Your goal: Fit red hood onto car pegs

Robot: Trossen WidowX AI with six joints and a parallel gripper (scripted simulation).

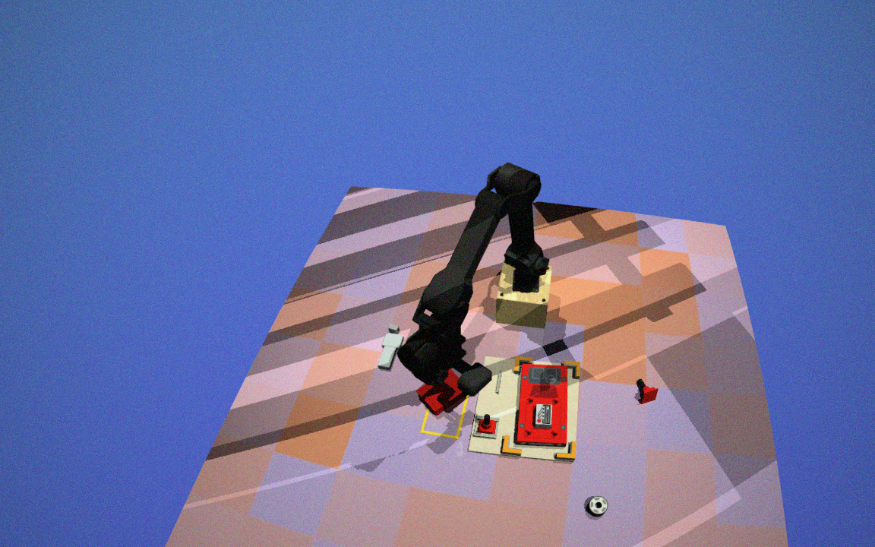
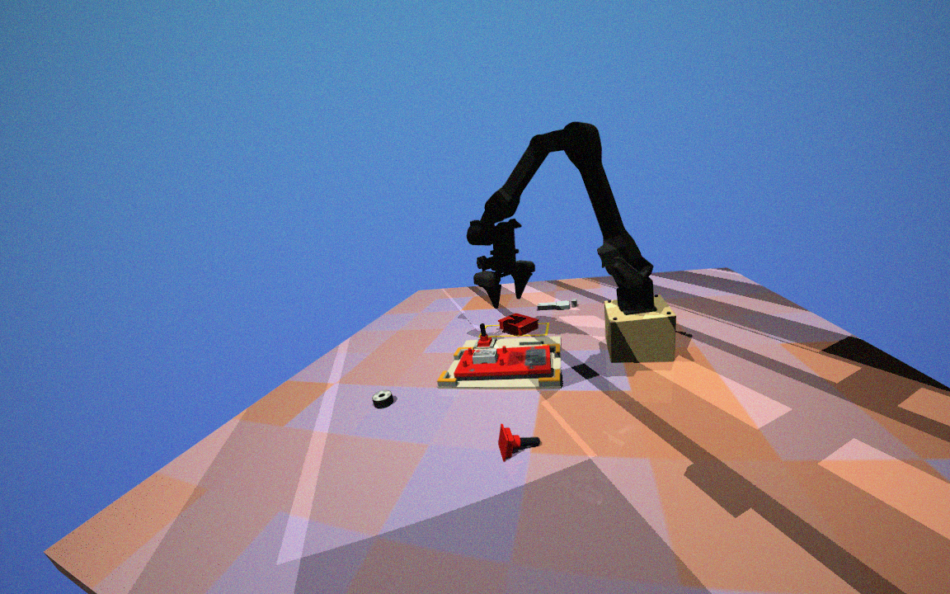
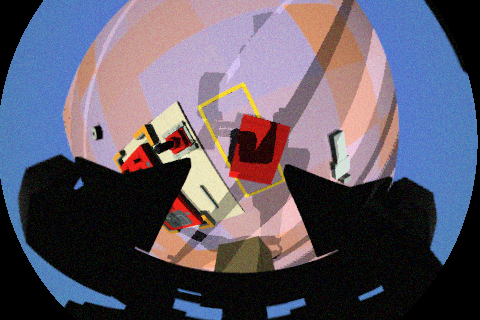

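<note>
My gripper tip is 70 mm above the red hood, 20 mm to the left of it and 20 mm past it. From my gripper tip the other things lie so: grey engine block (210 mm to the left, 60 mm below, 30 mm ahead).
</note>
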